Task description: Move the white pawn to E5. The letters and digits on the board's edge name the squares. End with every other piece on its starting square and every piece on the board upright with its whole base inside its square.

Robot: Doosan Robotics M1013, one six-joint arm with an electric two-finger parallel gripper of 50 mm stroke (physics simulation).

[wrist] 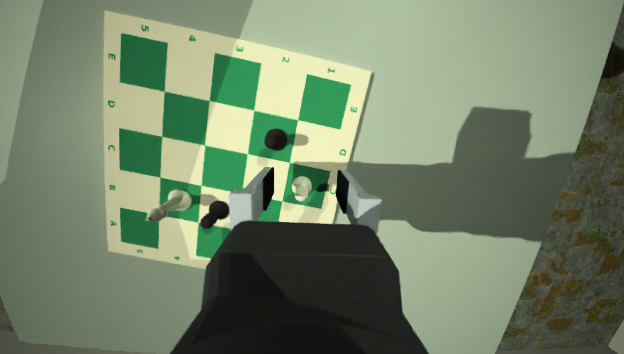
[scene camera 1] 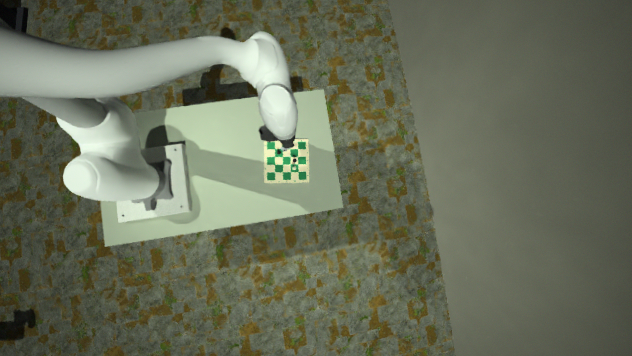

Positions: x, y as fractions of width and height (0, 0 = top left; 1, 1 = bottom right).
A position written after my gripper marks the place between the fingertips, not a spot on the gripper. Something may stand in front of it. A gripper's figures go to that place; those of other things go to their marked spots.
Scene:
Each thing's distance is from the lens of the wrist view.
my gripper (wrist: 0.49, 0.51): 17 cm
chessboard (wrist: 0.30, 0.31): 21 cm

